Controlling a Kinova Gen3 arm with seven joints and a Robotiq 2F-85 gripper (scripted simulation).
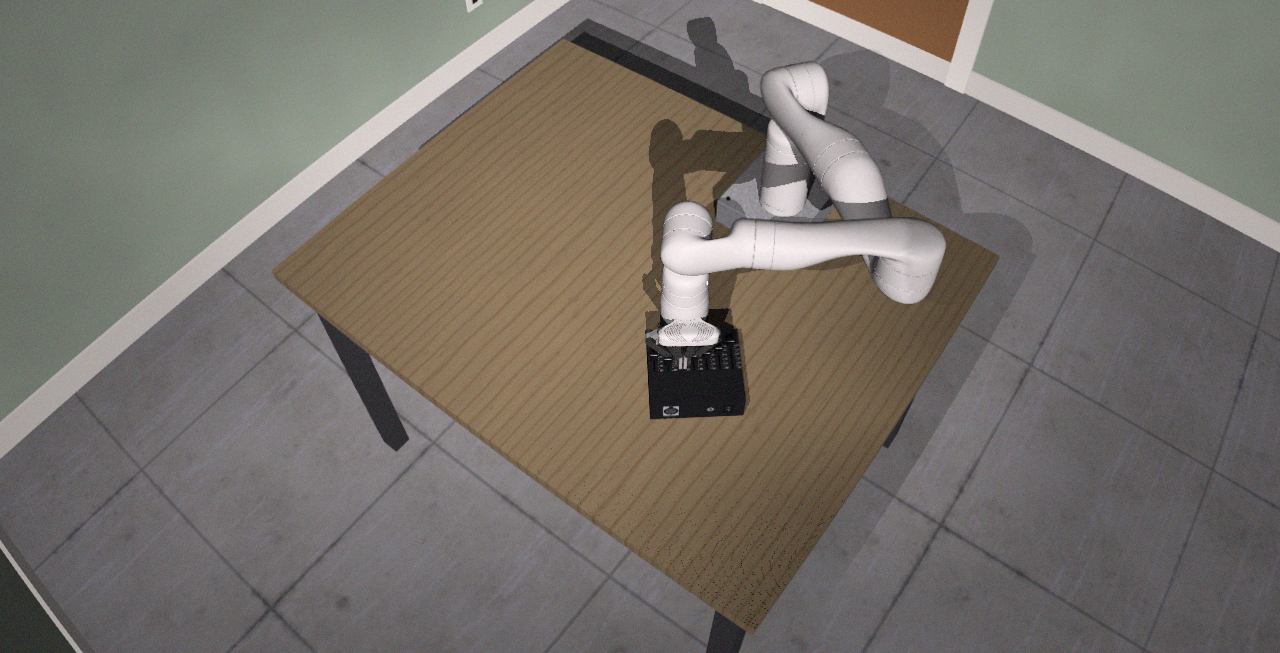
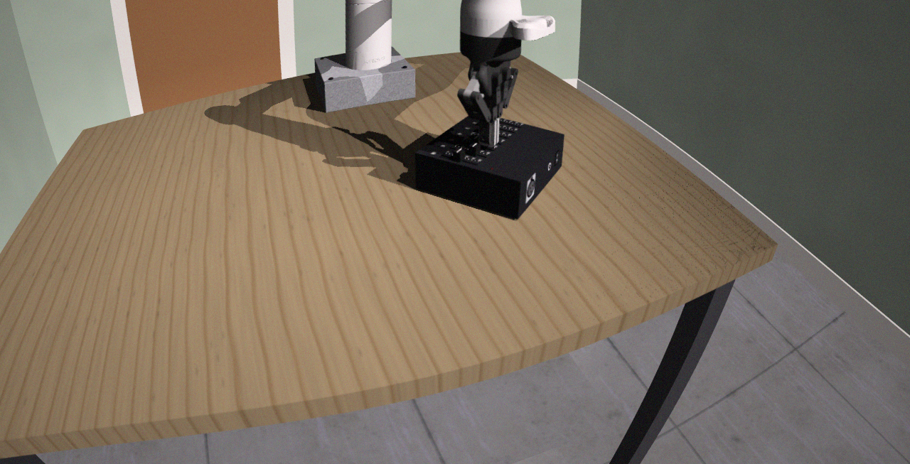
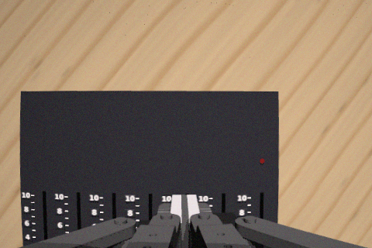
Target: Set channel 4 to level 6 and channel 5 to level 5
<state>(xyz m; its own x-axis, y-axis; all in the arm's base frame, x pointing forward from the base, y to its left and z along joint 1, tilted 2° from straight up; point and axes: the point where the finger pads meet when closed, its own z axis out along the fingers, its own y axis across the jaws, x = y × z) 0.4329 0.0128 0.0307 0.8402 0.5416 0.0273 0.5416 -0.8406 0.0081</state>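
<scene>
The channel 5 fader cap is 1 cm to the right of my hand, 1 cm below it and 1 cm behind it. Also, from my hand: channel 4 fader cap 2 cm behind, 1 cm to the left, 1 cm below.
</scene>
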